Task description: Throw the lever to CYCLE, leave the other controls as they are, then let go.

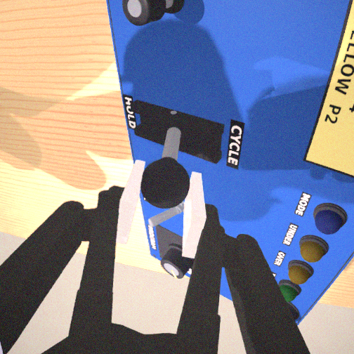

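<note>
The lever [171, 143] has a grey stem and a round black knob [165, 183]. Its stem rises from a black slot plate [200, 139] on the blue panel, from about the middle of the plate. The HOLD label [129, 112] is at the plate's left end and the CYCLE label [235, 143] at its right end. The stem leans towards neither label clearly. My gripper [164, 182] is shut on the knob, with one pale finger pad on each side of it. The knob hides part of the panel behind it.
The blue panel [270, 30] also bears a black knob with a light cap [172, 268] behind the fingers, another black knob [137, 10] at the top, and a column of round coloured lamps [329, 219] at the lower right. A yellow card [332, 142] is at the right edge.
</note>
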